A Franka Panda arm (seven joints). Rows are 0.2 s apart.
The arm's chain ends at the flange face. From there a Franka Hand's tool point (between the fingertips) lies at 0.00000 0.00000 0.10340 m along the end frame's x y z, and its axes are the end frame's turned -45 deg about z.
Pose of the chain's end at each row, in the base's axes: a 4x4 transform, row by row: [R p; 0 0 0 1], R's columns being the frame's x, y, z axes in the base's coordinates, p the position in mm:
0.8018 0.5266 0.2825 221.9; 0.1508 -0.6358 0.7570 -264.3; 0.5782 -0.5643 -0.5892 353.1; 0 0 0 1
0.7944 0.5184 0.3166 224.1; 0.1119 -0.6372 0.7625 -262.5; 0.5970 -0.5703 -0.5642 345.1; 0 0 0 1
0.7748 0.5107 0.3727 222.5; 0.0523 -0.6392 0.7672 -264.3; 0.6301 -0.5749 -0.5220 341.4; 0 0 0 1
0.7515 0.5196 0.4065 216.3; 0.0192 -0.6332 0.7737 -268.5; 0.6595 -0.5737 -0.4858 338.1; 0 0 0 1
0.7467 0.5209 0.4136 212.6; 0.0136 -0.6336 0.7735 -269.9; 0.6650 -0.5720 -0.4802 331.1; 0 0 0 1
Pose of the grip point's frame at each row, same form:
0.1946 0.9393 0.2825 251.1; 0.5562 -0.3429 0.7570 -186.0; 0.8079 0.0098 -0.5892 292.2; 0 0 0 1
0.1952 0.9283 0.3166 256.8; 0.5297 -0.3714 0.7625 -183.7; 0.8254 0.0189 -0.5642 286.8; 0 0 0 1
0.1867 0.9090 0.3727 261.0; 0.4890 -0.4150 0.7672 -185.0; 0.8521 0.0390 -0.5220 287.4; 0 0 0 1
0.1640 0.8988 0.4065 258.3; 0.4613 -0.4342 0.7737 -188.5; 0.8720 0.0607 -0.4858 287.9; 0 0 0 1
0.1597 0.8963 0.4136 255.4; 0.4576 -0.4384 0.7735 -189.9; 0.8747 0.0658 -0.4802 281.4; 0 0 0 1

